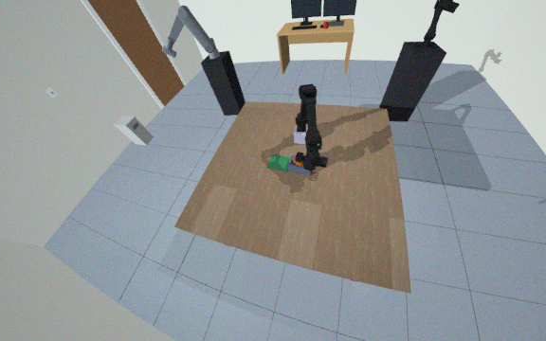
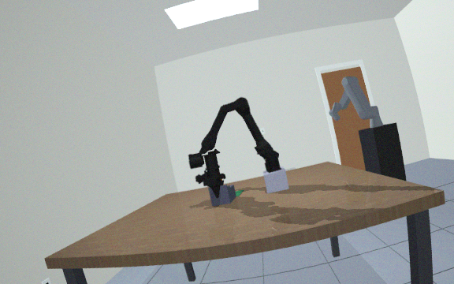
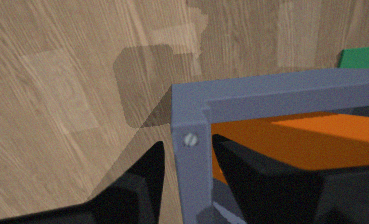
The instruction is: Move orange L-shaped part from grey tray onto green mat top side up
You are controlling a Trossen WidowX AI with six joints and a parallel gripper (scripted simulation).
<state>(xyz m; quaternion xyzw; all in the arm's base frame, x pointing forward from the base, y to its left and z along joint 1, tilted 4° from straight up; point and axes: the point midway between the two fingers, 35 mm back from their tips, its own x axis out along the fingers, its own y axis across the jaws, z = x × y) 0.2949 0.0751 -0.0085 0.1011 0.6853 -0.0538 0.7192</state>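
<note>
Now: the orange L-shaped part 2 cm behind my gripper tip, 5 cm to the right of it and 1 cm above it. Also, from my gripper tip: mat 6 cm behind, 22 cm to the right, 5 cm below.
</note>
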